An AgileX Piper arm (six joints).
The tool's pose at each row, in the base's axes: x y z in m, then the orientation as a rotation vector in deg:
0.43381, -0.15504, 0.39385, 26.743, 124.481, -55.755
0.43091, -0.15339, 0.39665, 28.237, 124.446, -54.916
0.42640, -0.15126, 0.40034, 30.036, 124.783, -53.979
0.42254, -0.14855, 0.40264, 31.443, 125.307, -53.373
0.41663, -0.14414, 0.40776, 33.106, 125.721, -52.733
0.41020, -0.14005, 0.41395, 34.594, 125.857, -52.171
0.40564, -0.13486, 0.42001, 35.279, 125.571, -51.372
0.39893, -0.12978, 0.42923, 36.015, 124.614, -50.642
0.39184, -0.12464, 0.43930, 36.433, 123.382, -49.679
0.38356, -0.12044, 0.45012, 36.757, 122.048, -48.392
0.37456, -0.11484, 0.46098, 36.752, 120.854, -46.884
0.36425, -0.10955, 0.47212, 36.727, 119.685, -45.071
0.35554, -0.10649, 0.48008, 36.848, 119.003, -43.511
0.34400, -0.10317, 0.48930, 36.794, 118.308, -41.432
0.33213, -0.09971, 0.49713, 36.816, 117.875, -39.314
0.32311, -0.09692, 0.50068, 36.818, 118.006, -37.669
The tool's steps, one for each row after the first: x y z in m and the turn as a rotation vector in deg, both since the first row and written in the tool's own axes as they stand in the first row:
0.00004, -0.00197, -0.00388, -0.139, 0.495, 1.220
0.00057, -0.00500, -0.00928, -0.313, 1.441, 2.498
0.00167, -0.00657, -0.01416, -0.399, 2.429, 3.332
0.00222, -0.00961, -0.02259, -0.411, 3.441, 4.363
0.00234, -0.01370, -0.03151, -0.373, 4.161, 5.370
0.00130, -0.01595, -0.04036, -0.676, 4.148, 6.188
-0.00054, -0.02107, -0.05159, -0.807, 3.604, 7.295
-0.00273, -0.02681, -0.06345, -1.154, 2.668, 8.434
-0.00467, -0.03420, -0.07548, -1.742, 1.581, 9.694
-0.00610, -0.04111, -0.08891, -2.617, 0.448, 10.797
-0.00684, -0.04910, -0.10284, -3.727, -0.686, 12.000
-0.00647, -0.05605, -0.11285, -4.695, -1.311, 12.977
-0.00504, -0.06505, -0.12494, -6.097, -2.048, 14.060
-0.00238, -0.07345, -0.13662, -7.553, -2.510, 15.084
0.00138, -0.07852, -0.14449, -8.764, -2.465, 15.659

